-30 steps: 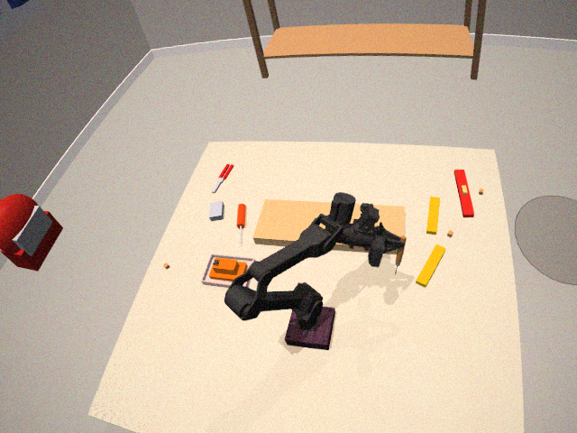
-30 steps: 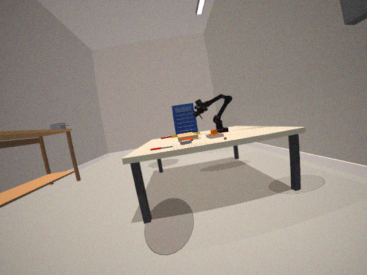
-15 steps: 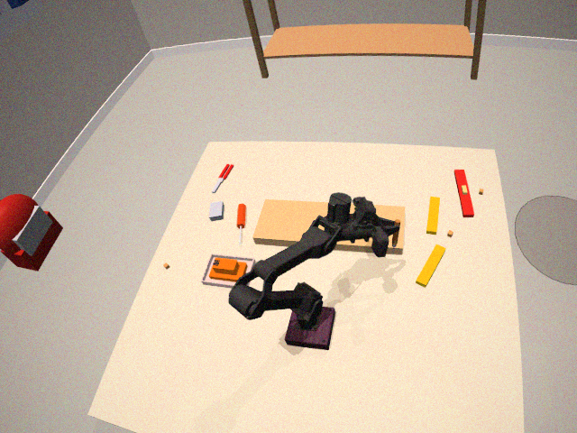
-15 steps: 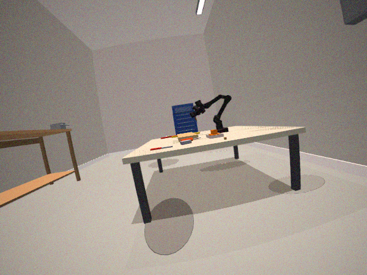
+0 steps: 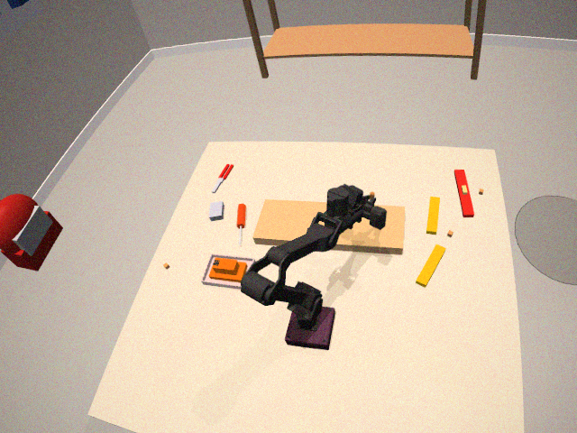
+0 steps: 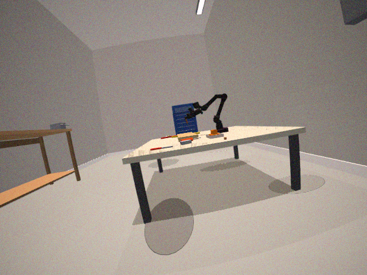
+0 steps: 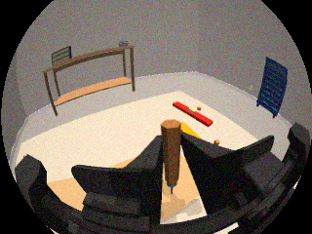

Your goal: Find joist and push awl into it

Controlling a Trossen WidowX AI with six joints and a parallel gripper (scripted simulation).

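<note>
Right now the awl is 5 cm below my gripper tip and 2 cm behind it. From my gripper tip the other things lie so: orange stud finder: 49 cm to the left, 19 cm behind, 17 cm below; pink tray: 48 cm to the left, 20 cm below, 19 cm behind; red level: 33 cm to the right, 24 cm ahead, 20 cm below.
</note>
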